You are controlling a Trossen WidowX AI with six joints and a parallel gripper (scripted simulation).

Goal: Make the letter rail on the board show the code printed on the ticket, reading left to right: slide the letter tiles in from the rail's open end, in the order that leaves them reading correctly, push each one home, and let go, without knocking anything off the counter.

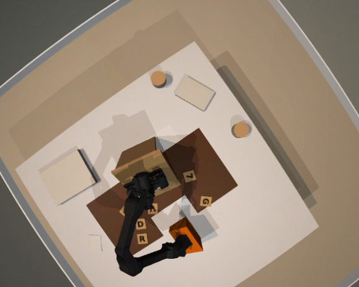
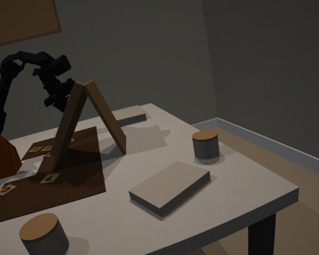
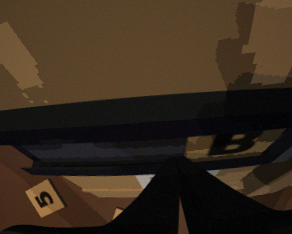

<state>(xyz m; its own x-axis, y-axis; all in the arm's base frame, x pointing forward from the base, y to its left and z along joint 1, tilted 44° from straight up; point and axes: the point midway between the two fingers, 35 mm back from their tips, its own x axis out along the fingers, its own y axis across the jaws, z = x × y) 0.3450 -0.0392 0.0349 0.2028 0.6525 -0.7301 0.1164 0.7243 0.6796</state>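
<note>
Right now my gripper tip is 90 mm above the white ticket and 40 mm past it. Also, from my gripper tip: brown mat 170 mm below, 150 mm behind, 10 mm to the left; then pale card 490 mm to the left, 170 mm below, 150 mm behind; then flat slab 440 mm to the right, 270 mm ahead, 160 mm below.
</note>
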